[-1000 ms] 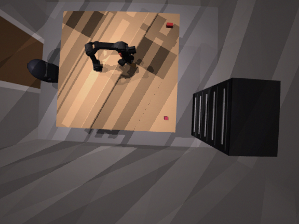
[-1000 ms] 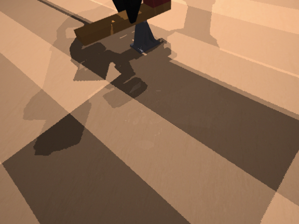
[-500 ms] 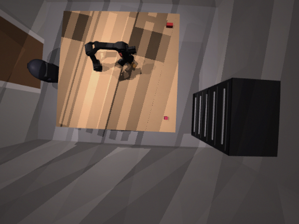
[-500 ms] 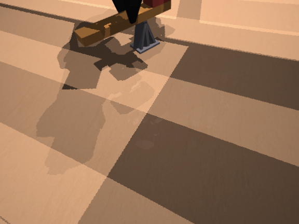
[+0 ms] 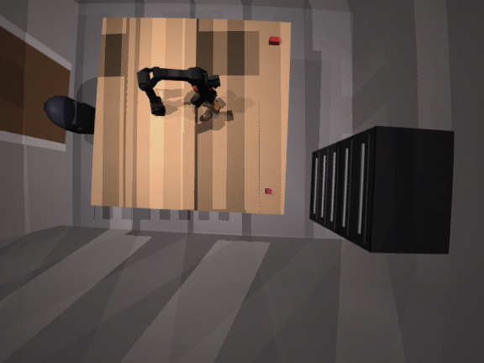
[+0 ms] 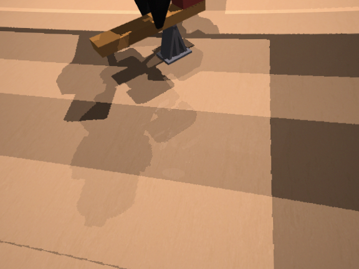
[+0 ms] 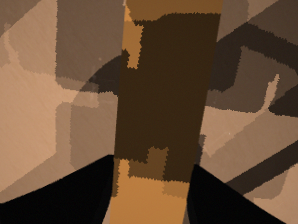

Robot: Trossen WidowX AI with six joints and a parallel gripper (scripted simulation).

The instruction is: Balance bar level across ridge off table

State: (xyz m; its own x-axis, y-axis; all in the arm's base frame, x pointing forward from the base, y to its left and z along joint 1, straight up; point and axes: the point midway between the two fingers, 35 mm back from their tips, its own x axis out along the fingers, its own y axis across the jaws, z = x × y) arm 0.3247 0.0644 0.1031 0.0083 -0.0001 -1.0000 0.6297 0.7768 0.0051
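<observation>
Now: gripper tip 4 cm above the dark blue-grey ridge, 2 cm to the right of it and 2 cm past it.
</observation>
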